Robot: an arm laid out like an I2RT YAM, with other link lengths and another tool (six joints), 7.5 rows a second.
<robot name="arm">
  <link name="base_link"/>
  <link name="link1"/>
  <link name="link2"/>
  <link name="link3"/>
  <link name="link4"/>
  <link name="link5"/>
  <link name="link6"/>
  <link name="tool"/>
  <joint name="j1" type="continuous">
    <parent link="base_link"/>
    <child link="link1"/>
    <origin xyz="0 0 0.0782" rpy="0 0 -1.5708"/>
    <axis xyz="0 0 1"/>
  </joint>
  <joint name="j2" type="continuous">
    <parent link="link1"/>
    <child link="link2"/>
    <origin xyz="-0.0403 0.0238 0.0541" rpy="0 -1.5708 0"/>
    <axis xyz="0 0 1"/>
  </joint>
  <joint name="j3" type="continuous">
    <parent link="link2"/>
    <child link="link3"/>
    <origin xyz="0 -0.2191 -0.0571" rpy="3.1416 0 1.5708"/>
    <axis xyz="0 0 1"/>
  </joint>
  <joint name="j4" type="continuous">
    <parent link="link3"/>
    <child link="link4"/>
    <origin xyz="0.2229 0.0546 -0.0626" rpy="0 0 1.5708"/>
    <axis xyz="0 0 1"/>
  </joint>
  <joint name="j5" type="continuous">
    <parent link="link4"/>
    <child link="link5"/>
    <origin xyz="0.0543 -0.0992 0.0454" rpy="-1.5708 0 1.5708"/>
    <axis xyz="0 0 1"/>
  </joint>
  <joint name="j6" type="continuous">
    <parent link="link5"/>
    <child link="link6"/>
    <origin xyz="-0.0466 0 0.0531" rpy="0 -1.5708 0"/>
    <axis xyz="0 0 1"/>
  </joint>
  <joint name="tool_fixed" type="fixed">
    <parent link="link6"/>
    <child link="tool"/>
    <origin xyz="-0.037 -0.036 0.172" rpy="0 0.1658 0.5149"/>
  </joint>
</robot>
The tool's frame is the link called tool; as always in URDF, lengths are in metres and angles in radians. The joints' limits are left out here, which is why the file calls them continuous.
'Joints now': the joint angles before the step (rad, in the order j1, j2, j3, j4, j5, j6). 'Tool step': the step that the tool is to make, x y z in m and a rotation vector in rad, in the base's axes. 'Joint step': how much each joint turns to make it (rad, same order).
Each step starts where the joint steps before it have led.
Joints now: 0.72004, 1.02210, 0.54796, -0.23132, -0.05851, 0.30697
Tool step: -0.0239, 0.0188, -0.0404, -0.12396, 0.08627, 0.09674
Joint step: 0.08074, 0.14736, 0.05804, -0.06034, 0.00986, -0.03295
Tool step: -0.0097, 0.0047, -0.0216, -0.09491, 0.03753, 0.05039
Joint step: 0.03627, 0.10088, 0.05637, -0.05176, 0.02061, -0.03428
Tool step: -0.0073, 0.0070, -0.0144, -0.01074, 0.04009, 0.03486
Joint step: 0.00514, 0.05612, 0.00992, 0.01089, -0.03551, -0.01168
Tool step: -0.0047, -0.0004, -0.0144, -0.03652, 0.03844, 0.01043
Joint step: 0.00421, 0.06058, 0.02787, -0.02032, -0.00709, -0.00292
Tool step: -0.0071, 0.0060, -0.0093, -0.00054, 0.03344, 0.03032
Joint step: 0.00332, 0.03706, 0.00866, 0.00488, -0.03486, -0.01122
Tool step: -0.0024, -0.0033, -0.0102, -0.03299, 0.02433, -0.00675
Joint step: 0.00457, 0.04269, 0.02164, -0.01895, 0.00832, 0.00844
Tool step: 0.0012, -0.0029, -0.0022, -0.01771, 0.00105, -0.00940
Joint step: 0.00148, 0.01304, 0.01115, -0.01172, 0.01454, 0.00495
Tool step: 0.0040, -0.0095, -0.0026, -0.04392, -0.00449, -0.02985
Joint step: 0.00141, 0.01892, 0.02368, -0.03410, 0.04241, 0.01464
